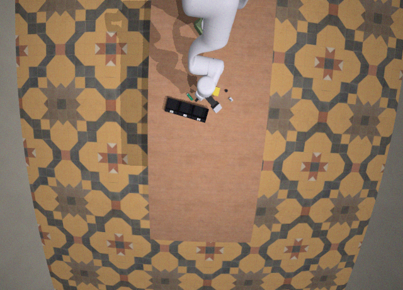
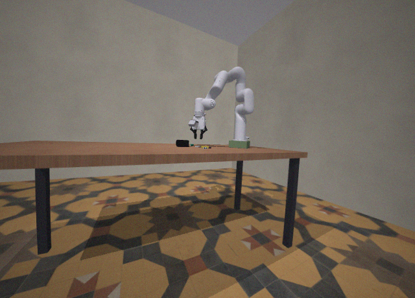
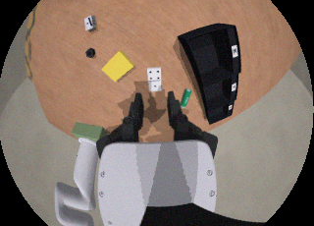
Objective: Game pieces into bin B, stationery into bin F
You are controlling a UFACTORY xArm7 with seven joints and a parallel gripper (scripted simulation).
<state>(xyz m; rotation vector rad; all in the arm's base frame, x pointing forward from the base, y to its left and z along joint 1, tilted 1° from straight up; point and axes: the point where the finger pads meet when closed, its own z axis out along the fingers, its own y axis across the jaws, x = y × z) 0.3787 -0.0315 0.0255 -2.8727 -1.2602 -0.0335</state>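
My gripper is now 7 cm above the white piece. From my hand the other things lie so: yellow block (7 cm to the left, 7 cm below, 2 cm behind); green piece (8 cm to the right, 7 cm below, 2 cm ahead); black triple bin (10 cm to the right, 10 cm ahead, 6 cm below).
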